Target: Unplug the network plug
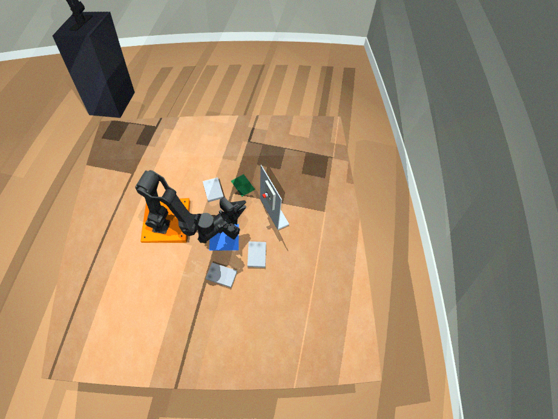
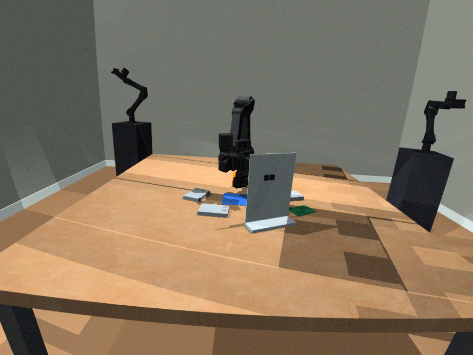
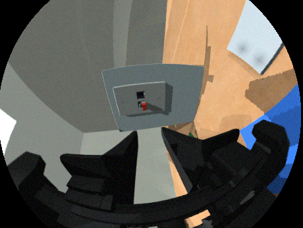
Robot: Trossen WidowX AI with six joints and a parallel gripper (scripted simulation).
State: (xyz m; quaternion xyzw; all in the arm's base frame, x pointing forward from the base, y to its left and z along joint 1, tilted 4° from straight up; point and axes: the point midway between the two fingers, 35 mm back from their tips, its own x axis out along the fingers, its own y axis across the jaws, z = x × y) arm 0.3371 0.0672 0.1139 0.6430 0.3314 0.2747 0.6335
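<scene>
Now: gripper tip 70 mm short of the red plug and 50 mm to the right of it. From my gripper tip the other things lie so: grey upright panel 90 mm ahead, 60 mm to the left, 50 mm below; then blue square 80 mm behind, 80 mm to the right, 160 mm below.
</scene>
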